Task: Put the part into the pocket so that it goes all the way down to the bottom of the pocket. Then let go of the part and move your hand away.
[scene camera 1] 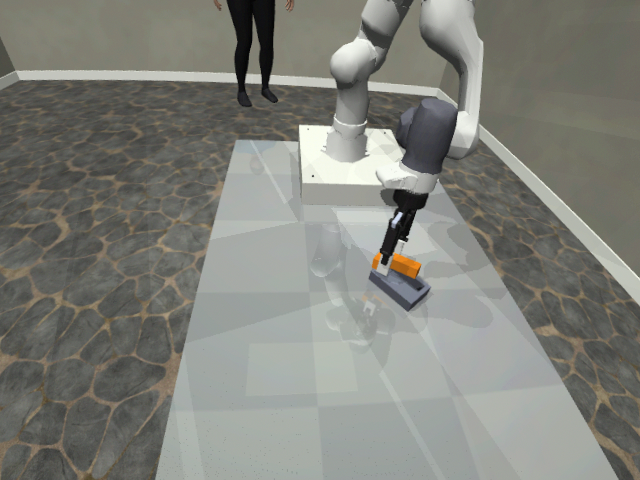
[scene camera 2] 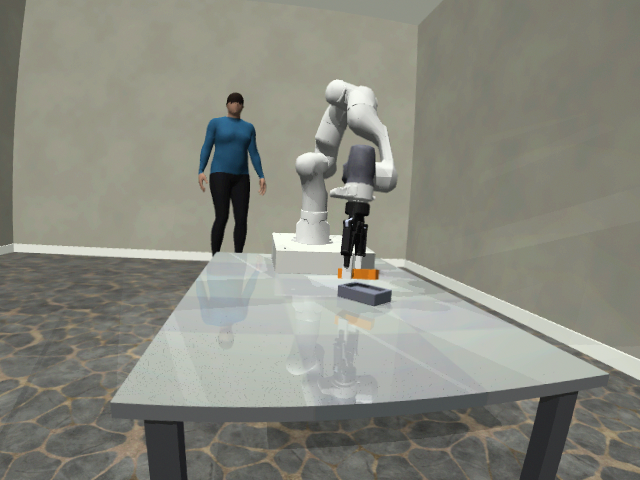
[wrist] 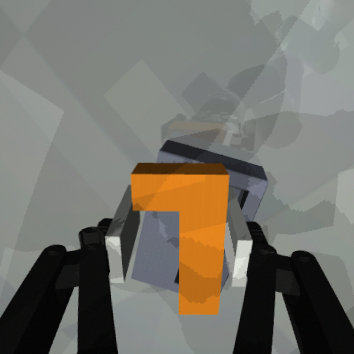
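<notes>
The part is an orange L-shaped block [scene camera 1: 404, 265] [scene camera 2: 366, 273] [wrist: 201, 240]. My gripper [scene camera 1: 392, 258] [scene camera 2: 352, 268] [wrist: 179, 204] is shut on it, with the pads at its two sides. The pocket is a recess in a blue-grey rectangular block [scene camera 1: 408, 302] [scene camera 2: 364, 296] [wrist: 256, 186] on the table. The part is held above this block, with a gap visible in the second scene view. In the wrist view the pocket block is turned somewhat clockwise against the part and shows beyond its top and right. The part and fingers hide much of the recess there, so its full outline cannot be told.
The glossy grey table [scene camera 1: 289, 439] [scene camera 2: 310, 408] carries the pocket block and shows reflections of the arm and part. The arm's white base [scene camera 1: 338, 193] [scene camera 2: 294, 262] stands at the back. A person [scene camera 1: 253, 41] [scene camera 2: 232, 144] stands behind the table, left of the arm.
</notes>
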